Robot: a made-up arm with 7 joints.
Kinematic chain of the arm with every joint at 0, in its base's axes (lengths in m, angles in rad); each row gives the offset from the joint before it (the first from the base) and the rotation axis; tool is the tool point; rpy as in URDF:
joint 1: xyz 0 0 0.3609 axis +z
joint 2: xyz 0 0 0 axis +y
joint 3: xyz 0 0 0.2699 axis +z
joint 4: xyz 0.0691 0 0 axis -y
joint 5: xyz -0.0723 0 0.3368 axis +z
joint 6: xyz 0 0 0 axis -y
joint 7: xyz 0.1 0 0 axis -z
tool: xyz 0 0 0 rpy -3.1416 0 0
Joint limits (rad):
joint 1: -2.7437..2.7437
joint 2: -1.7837..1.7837
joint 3: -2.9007..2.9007
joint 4: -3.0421..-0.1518
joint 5: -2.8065..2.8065
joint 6: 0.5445..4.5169
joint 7: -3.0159..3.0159
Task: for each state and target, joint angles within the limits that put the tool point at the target. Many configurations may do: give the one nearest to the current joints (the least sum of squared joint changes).
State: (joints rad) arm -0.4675 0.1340 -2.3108 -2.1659 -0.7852 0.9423 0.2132
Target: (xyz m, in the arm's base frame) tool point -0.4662 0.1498 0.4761
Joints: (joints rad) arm -0.7568 -0.0932 -2.6019 -1.9311 -0.8386 1.0130 0.2132
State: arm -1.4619 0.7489 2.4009 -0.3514 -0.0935 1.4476 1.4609
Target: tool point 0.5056 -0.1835 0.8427
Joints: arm -0.6769 0.9793 2.1566 -0.5050 -0.0795 1.6629 1.4609
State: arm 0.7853 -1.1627 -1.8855 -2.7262 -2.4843 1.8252 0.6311
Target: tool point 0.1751 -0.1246 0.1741
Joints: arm 0.7546 -1.0640 -2.2121 -2.8348 -2.5076 1.7683 0.6311
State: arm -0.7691 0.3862 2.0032 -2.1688 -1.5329 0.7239 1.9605
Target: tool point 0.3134 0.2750 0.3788
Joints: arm -0.7518 0.4629 1.6698 -2.3441 -1.5319 0.7995 1.9605
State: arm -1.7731 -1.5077 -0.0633 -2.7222 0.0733 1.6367 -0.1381
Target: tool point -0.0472 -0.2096 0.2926
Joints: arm -1.7499 -0.4644 -0.0657 -3.0421 0.0666 1.3413 -0.1381
